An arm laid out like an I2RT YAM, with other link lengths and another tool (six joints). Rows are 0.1 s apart.
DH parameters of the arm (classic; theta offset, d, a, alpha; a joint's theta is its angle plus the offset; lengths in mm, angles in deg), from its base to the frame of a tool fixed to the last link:
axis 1: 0 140.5 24.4 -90
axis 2: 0 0 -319.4 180
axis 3: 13.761 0 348.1 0
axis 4: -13.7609 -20.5 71 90
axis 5: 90 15.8 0 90
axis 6: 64 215.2 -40 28.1
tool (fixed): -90 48.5 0 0
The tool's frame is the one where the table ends.
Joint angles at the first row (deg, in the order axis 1, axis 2, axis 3, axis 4, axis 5, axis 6):
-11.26, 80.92, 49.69, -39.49, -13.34, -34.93
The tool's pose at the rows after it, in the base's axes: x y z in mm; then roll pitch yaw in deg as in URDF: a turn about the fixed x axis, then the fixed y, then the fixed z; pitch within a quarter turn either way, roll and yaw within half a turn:
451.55, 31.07, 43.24, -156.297, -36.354, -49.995
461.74, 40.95, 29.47, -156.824, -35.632, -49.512
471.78, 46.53, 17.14, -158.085, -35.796, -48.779
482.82, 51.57, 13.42, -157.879, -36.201, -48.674
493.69, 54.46, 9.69, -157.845, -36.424, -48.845
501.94, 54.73, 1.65, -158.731, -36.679, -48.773
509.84, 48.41, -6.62, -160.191, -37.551, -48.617
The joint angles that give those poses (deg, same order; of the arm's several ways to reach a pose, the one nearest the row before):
-7.96, 84.07, 50.20, -37.61, -11.35, -32.91
-6.23, 87.48, 51.19, -35.71, -11.03, -31.35
-4.59, 90.59, 52.43, -34.20, -9.71, -30.03
-3.62, 92.54, 53.64, -32.94, -9.33, -29.36
-2.94, 94.57, 55.06, -32.04, -8.93, -28.60
-2.29, 96.78, 56.28, -31.26, -7.94, -27.76
-2.11, 98.83, 57.42, -30.54, -6.30, -27.34

